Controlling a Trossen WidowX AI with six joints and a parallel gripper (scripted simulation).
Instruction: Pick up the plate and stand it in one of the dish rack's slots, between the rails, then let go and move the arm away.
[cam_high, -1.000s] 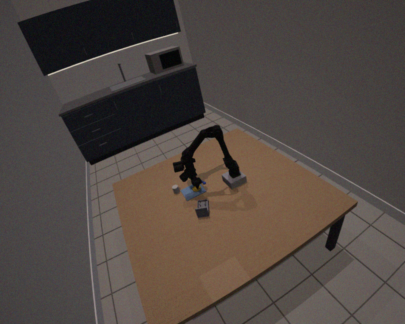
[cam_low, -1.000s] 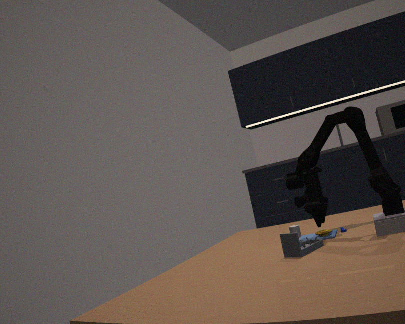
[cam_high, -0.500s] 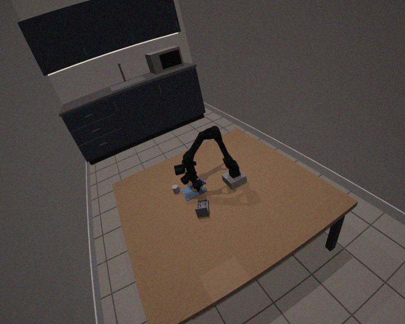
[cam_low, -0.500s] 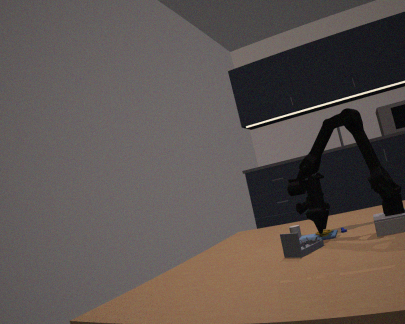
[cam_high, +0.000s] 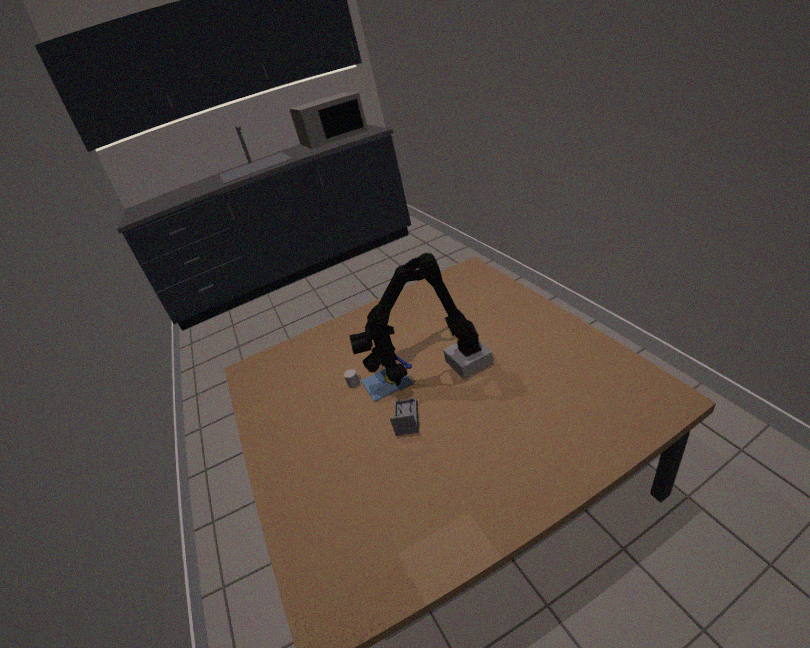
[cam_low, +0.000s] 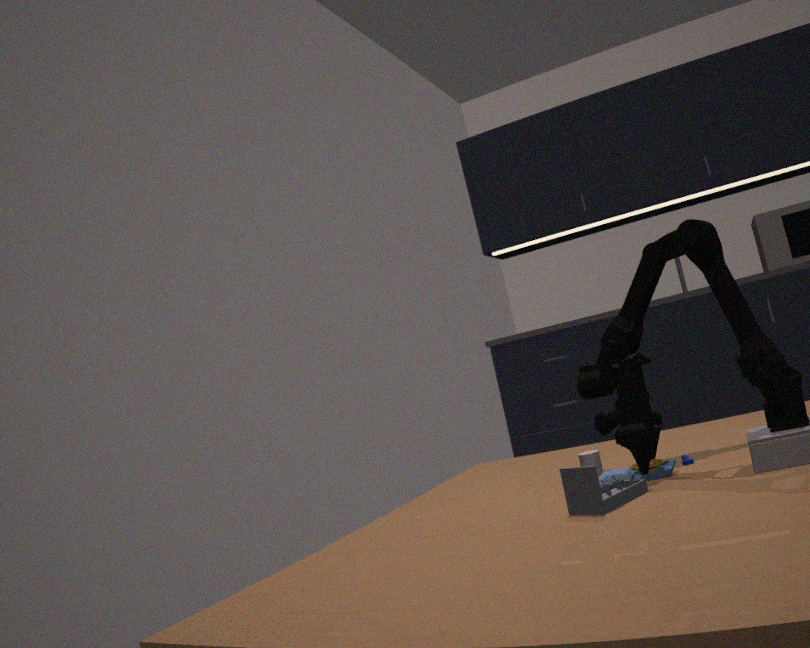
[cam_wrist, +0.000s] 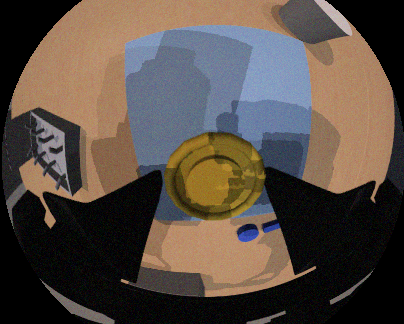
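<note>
Now: gripper tip 3 cm short of the blue mat and 1 cm to the left of it. Also, from my gripper tip: yellow plate 1 cm above; white cup 14 cm ahead, 7 cm to the right, 2 cm above; blue spoon 7 cm behind, 6 cm to the right.
</note>
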